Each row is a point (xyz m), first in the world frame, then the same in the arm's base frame.
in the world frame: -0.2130 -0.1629 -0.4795
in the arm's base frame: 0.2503 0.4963 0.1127
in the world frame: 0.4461 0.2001 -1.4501
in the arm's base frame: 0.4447 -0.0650 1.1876
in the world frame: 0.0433 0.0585 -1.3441
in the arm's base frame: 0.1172 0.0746 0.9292
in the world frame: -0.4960 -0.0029 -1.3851
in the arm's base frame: -0.3823 0.0905 0.7135
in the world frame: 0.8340 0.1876 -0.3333
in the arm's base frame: 1.2916 0.2596 0.4292
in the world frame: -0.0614 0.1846 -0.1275
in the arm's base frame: 0.6052 0.2615 -0.1816
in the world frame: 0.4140 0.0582 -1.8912
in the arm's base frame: 0.1896 -0.0443 1.5752
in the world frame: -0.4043 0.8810 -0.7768
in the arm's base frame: 0.1329 -0.5986 0.0659
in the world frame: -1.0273 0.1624 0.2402
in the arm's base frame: -0.0719 0.3196 -0.9606
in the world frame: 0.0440 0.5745 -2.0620
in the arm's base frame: -0.1192 -0.6086 1.4381
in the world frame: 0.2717 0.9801 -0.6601
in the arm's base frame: 0.7929 -0.6230 0.2764
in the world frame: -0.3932 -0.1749 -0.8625
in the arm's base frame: -0.0841 0.3978 0.3530
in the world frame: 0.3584 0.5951 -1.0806
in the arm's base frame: 0.6076 -0.3555 0.7525
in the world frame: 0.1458 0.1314 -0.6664
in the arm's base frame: 0.5296 0.1859 0.3883
